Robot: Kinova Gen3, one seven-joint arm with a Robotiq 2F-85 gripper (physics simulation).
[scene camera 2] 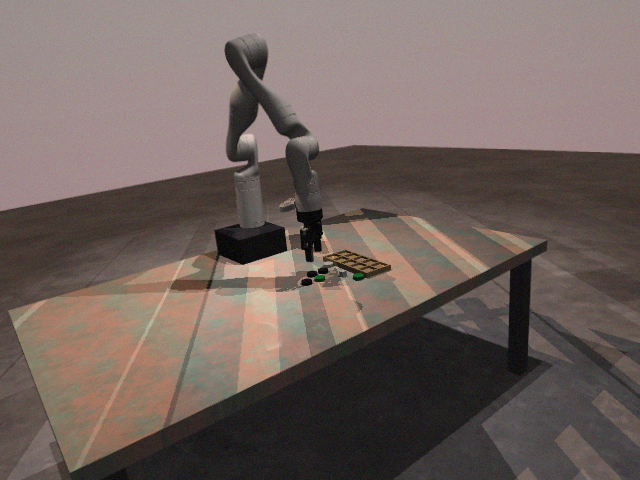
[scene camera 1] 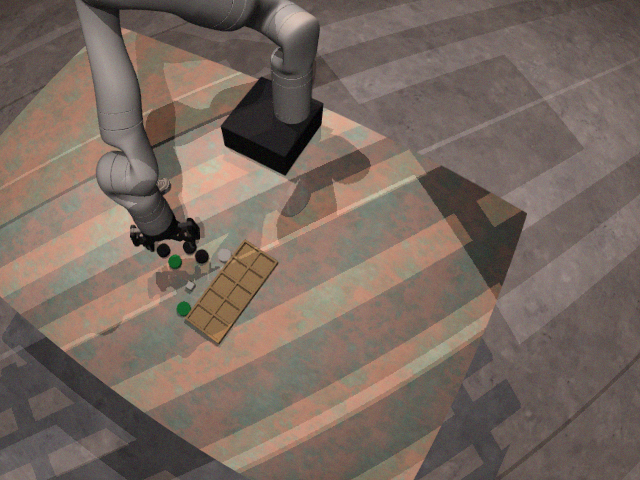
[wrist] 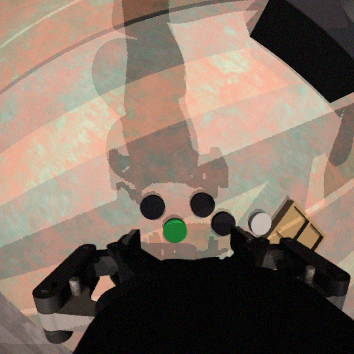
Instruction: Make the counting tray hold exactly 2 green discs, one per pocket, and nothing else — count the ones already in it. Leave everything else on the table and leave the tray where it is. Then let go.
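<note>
The gripper (scene camera 1: 169, 244) (scene camera 2: 313, 254) (wrist: 186, 237) is open and empty, pointing down above the disc cluster. One green disc (scene camera 1: 174, 261) (scene camera 2: 320, 277) (wrist: 175, 230) lies flat on the table; in the wrist view it shows between the fingertips, left of centre. Another green disc (scene camera 1: 183, 308) (scene camera 2: 358, 276) lies just beside the tray's near-left corner; it does not show in the wrist view. The tan counting tray (scene camera 1: 232, 297) (scene camera 2: 356, 262) (wrist: 295, 222) has two rows of pockets, and no disc shows in them. In the wrist view the gripper hides most of the tray.
Black discs (wrist: 152, 206) (wrist: 202, 205) (wrist: 223, 223) lie close around the first green disc. A white disc (scene camera 1: 224, 254) (scene camera 2: 328, 264) (wrist: 260, 224) lies against or very near the tray's side. A small pale cube (scene camera 1: 190, 285) (scene camera 2: 342, 273) lies between the green discs. The black robot base (scene camera 1: 273, 129) (scene camera 2: 250, 242) stands behind.
</note>
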